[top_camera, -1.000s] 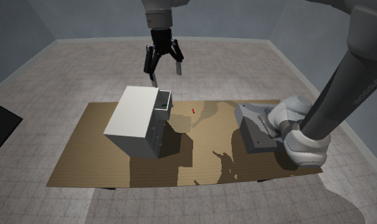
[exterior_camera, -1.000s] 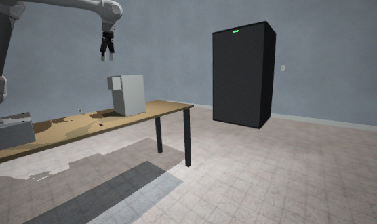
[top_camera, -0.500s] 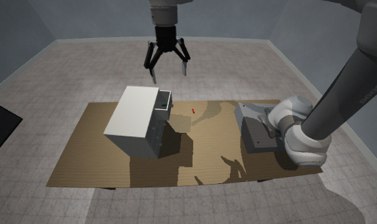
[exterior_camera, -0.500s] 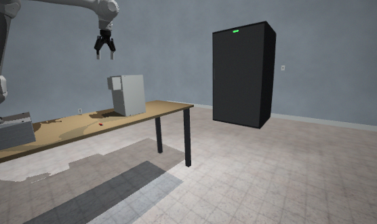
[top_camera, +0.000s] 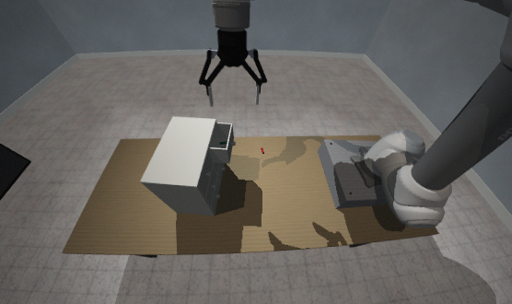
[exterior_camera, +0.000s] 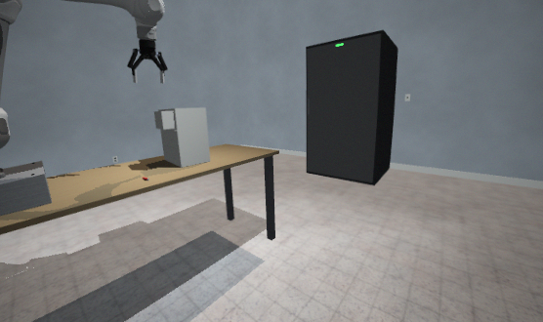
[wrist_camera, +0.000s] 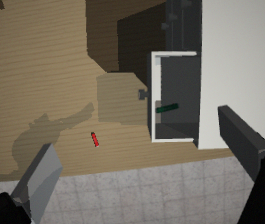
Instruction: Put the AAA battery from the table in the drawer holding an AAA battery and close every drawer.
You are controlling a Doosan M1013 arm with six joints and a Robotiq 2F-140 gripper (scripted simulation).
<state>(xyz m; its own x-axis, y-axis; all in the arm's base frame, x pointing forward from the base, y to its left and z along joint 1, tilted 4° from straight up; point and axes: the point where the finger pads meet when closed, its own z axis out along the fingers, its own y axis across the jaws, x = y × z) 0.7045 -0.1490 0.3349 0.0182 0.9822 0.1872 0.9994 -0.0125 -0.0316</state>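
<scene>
Right now the red AAA battery is 150 mm behind my hand, 130 mm to the right of it and 480 mm below it. From my hand the other things lie so: dark green battery 60 mm ahead, 30 mm to the right, 250 mm below.
</scene>
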